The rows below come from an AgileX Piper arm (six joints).
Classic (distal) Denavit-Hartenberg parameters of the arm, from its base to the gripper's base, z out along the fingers. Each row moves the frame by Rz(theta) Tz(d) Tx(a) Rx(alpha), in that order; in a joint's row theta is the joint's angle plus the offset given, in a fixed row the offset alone. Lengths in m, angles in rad.
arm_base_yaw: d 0.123; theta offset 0; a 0; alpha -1.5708
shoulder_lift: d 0; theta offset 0.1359; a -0.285; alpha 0
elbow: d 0; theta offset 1.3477; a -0.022; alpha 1.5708
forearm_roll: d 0.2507; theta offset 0; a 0; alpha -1.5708
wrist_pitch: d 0; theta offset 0; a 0; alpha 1.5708
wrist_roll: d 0.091; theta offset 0; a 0; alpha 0
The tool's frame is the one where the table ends.
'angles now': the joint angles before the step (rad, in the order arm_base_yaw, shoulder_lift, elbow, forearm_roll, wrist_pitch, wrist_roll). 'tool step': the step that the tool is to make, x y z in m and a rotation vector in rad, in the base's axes. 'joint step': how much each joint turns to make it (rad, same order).
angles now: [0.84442, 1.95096, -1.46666, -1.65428, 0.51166, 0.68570]
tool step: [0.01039, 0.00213, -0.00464, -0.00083, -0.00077, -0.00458]
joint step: [-0.01537, 0.03512, -0.03682, -0.00343, -0.00964, -0.00203]
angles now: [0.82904, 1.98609, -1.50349, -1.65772, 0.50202, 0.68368]
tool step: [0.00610, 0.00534, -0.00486, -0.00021, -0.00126, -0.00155]
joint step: [-0.00187, 0.03351, -0.03425, -0.00101, 0.00011, -0.00011]
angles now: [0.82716, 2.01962, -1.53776, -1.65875, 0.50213, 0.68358]
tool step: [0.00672, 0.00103, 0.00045, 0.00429, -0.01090, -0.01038]
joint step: [-0.00828, 0.01986, -0.03070, -0.00277, 0.00383, -0.00129]
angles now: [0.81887, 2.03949, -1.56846, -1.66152, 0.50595, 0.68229]
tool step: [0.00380, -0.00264, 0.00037, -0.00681, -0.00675, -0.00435]
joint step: [-0.00992, 0.00316, -0.00519, -0.00703, -0.00180, -0.00450]
